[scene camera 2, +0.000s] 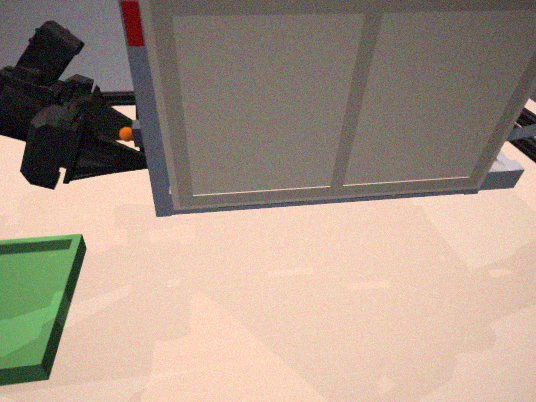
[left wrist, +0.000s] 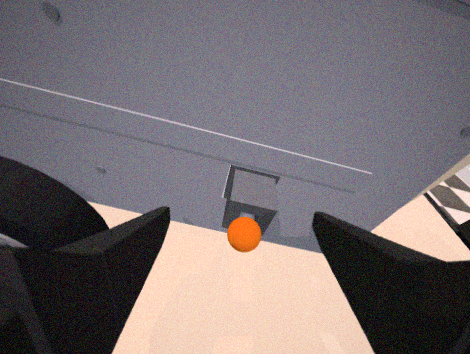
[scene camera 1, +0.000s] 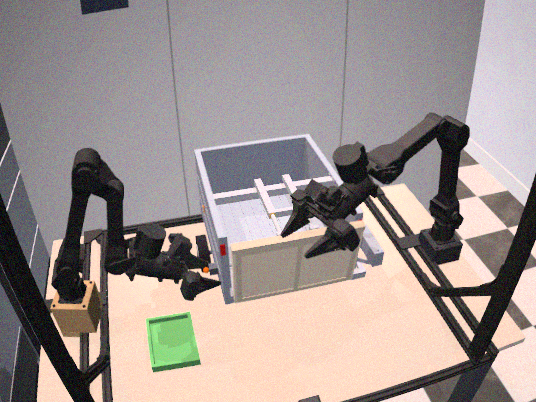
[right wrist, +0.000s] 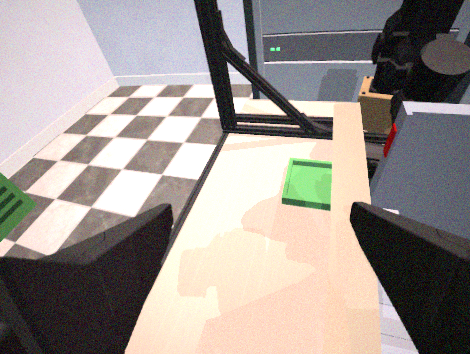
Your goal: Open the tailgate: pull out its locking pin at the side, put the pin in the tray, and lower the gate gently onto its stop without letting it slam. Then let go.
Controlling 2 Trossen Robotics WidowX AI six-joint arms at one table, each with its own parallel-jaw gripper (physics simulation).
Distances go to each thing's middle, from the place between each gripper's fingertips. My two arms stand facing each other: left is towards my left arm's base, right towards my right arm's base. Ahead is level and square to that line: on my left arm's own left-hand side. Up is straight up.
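The green tray [scene camera 2: 47, 268] is 5 cm ahead of my right hand, 28 cm to the left of it and 29 cm below it. Then there's the grey truck bed [scene camera 1: 241, 185], and that one is 29 cm ahead of my right hand, 3 cm to the right of it and 15 cm below it. As for the orange-headed locking pin [left wrist: 244, 234], my right gripper is 17 cm short of it, 13 cm to the right of it and 18 cm above it.
For my left hand, the green tray is 11 cm behind it, 14 cm to the left of it and 9 cm below it. The grey truck bed is 12 cm ahead of my left hand, 17 cm to the right of it and 4 cm above it, while the orange-headed locking pin is 1 cm to the right of my left hand and 2 cm above it.
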